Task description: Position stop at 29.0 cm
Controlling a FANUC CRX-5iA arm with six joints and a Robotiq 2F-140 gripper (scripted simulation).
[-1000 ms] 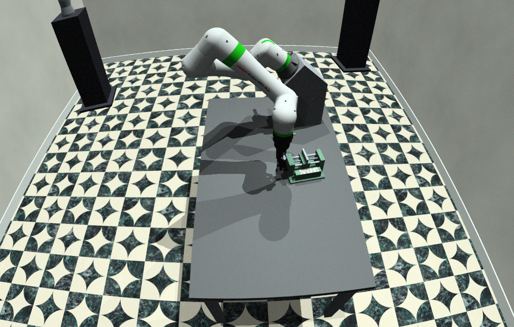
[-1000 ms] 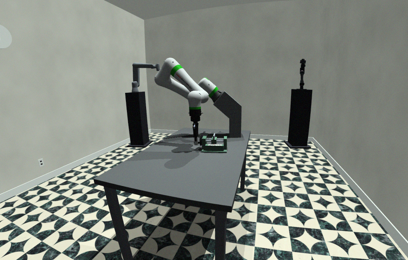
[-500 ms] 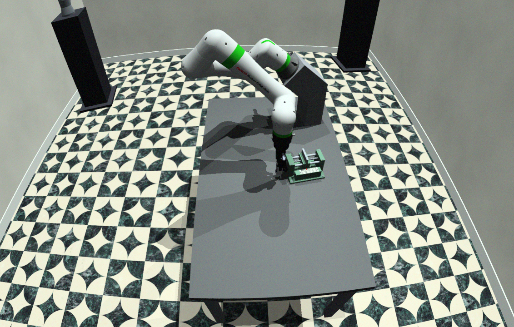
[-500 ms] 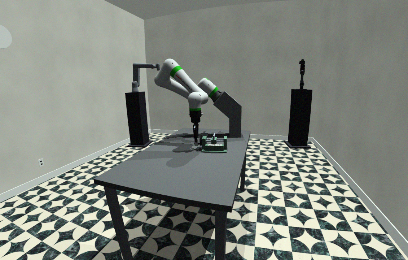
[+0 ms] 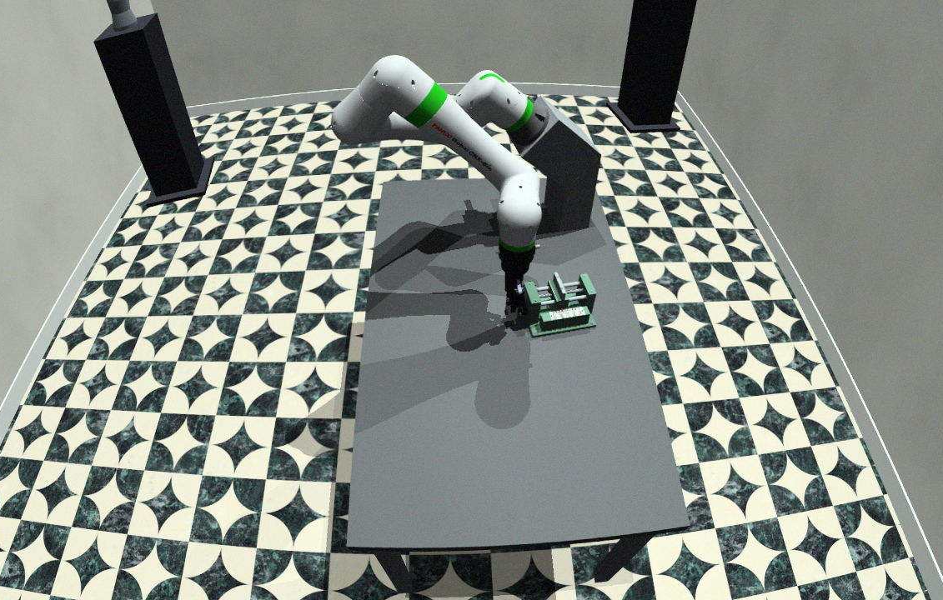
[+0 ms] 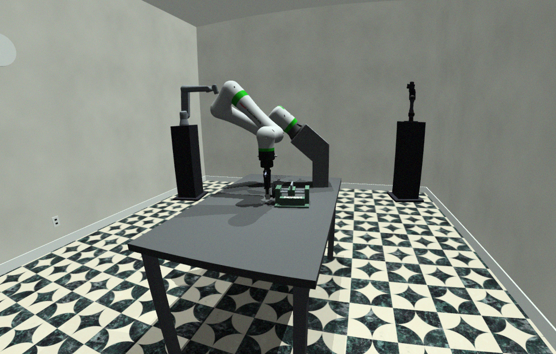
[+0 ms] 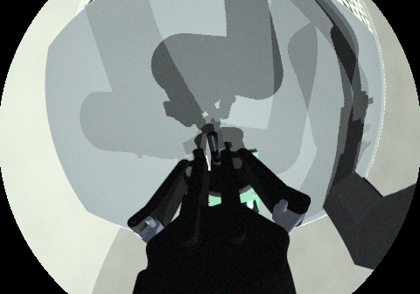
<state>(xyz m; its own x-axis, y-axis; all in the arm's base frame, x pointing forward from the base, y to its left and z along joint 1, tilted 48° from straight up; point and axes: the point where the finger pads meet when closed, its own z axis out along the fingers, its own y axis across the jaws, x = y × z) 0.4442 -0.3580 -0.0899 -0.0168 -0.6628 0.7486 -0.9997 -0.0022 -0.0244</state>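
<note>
The green stop fixture is 140 mm to the left of my hand and 30 mm above it. From my hand the other things lie so: black handwheel (20 mm to the left, 10 mm below).
</note>
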